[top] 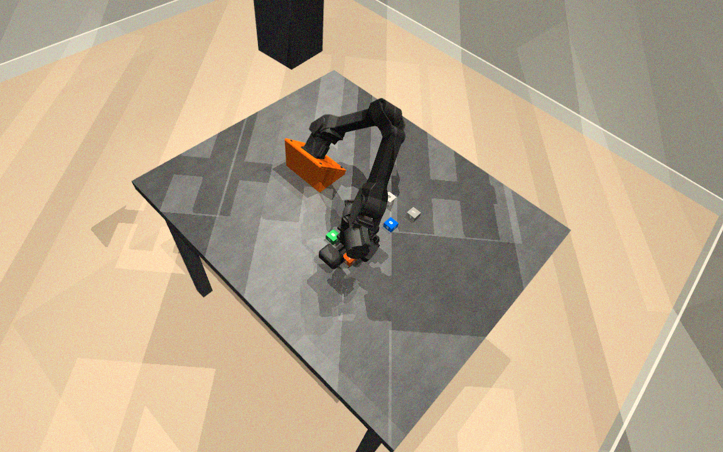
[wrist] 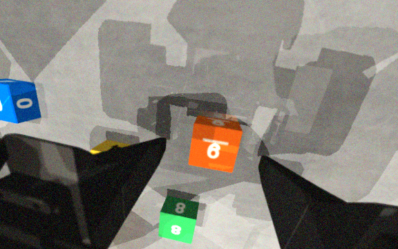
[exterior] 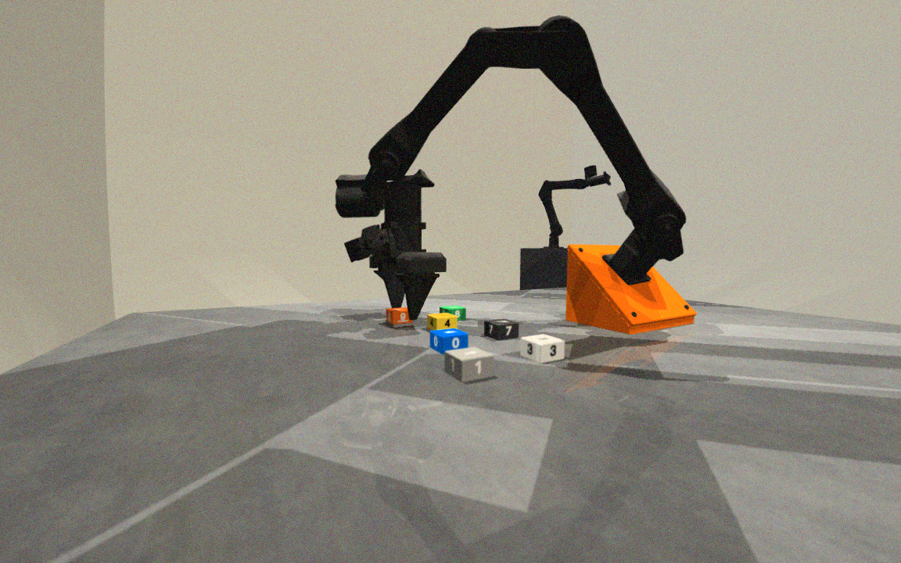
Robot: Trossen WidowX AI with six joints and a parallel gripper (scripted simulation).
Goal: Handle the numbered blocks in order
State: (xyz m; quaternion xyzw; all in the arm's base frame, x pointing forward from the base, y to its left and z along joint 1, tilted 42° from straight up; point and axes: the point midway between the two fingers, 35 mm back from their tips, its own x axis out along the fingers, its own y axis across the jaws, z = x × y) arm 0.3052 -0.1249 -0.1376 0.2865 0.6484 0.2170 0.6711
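The orange block lies 1 cm ahead of my gripper tip. From my gripper tip the other things lie so: black 7 block: 6 cm behind, 16 cm to the left; then green block: 8 cm behind, 2 cm to the left; then yellow 4 block: 2 cm behind, 8 cm to the left.
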